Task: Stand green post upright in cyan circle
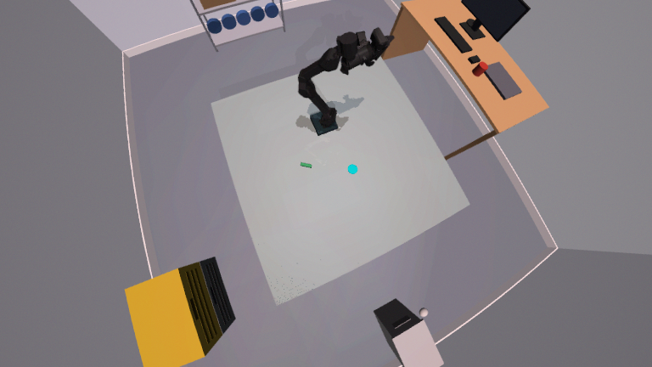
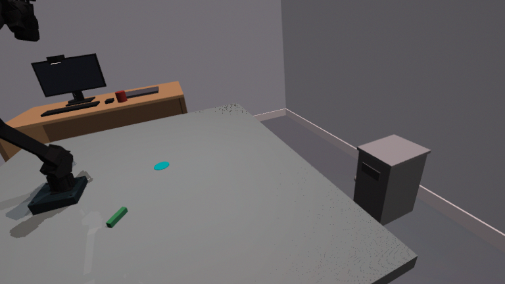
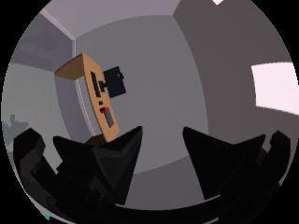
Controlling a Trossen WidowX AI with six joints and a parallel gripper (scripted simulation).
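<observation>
The green post is 620 mm below my gripper tip, 440 mm to the right of it and 110 mm ahead of it. From my gripper tip the other things lie so: cyan circle (630 mm below, 270 mm ahead, 210 mm to the right).
</observation>
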